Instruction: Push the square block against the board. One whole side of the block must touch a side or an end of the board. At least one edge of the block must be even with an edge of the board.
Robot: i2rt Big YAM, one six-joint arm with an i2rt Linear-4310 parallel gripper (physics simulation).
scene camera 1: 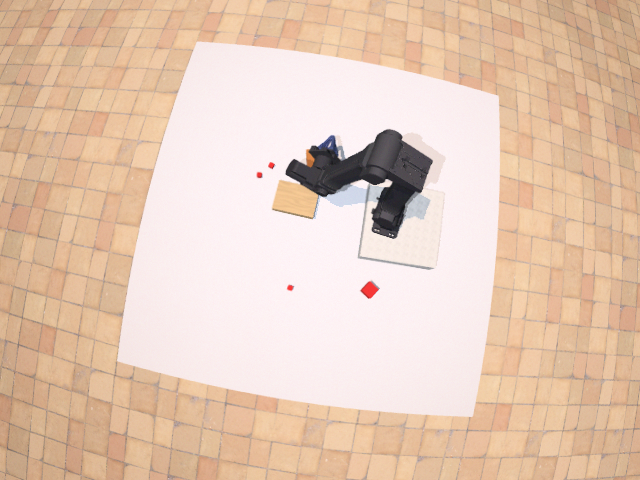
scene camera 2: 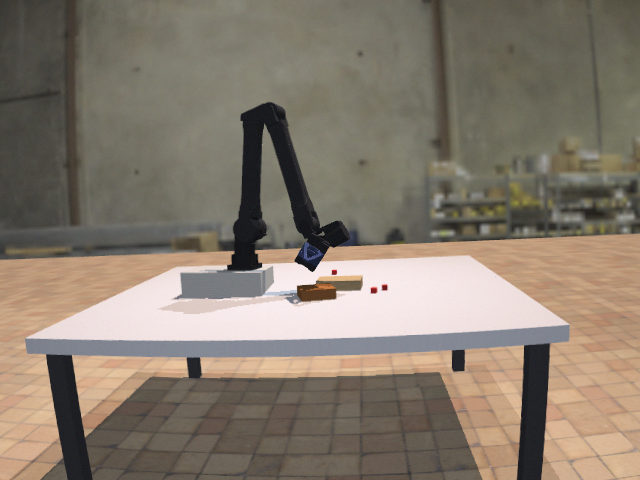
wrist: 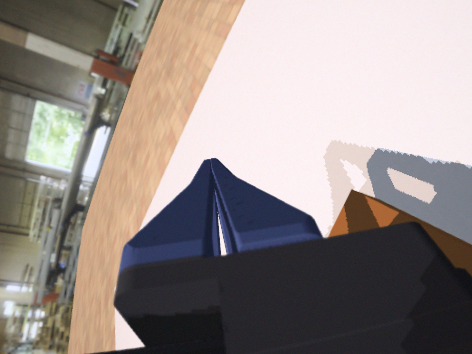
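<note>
The orange-brown block lies flat on the table, partly under the arm in scene camera 1. The light wooden board lies flat, below the block in scene camera 1 and behind it in scene camera 2. The arm hides the space between them in scene camera 1, so I cannot tell whether they touch. My gripper is shut and empty. Its blue fingers are above the table, tilted, to the upper right of the block in scene camera 1.
Two small red cubes lie left of the block, and a third lies below the board. A larger red block lies below the pale base plate that carries the arm. These stand on the white table.
</note>
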